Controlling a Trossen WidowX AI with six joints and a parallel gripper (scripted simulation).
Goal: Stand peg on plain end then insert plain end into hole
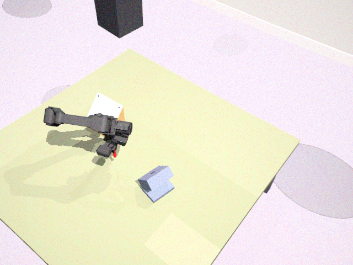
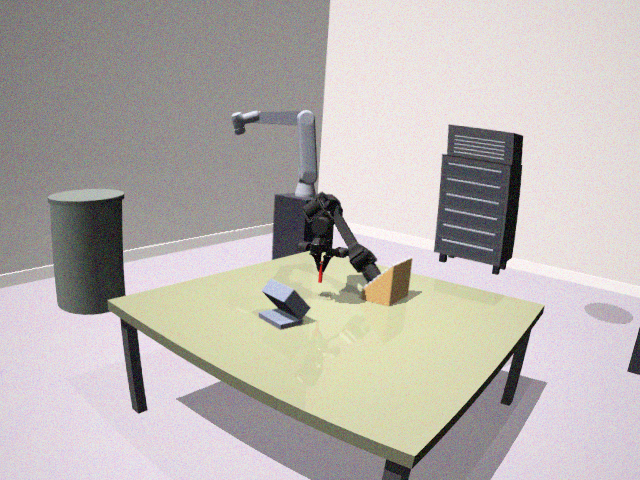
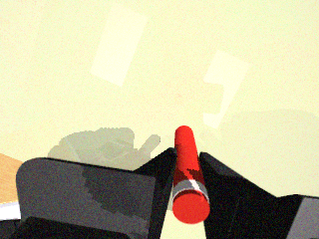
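My gripper tip is 23 cm short of the blue-grey sloped panel, 5 cm to the right of it and 4 cm above it. From my gripper tip the other things lie so: red peg 2 cm above.
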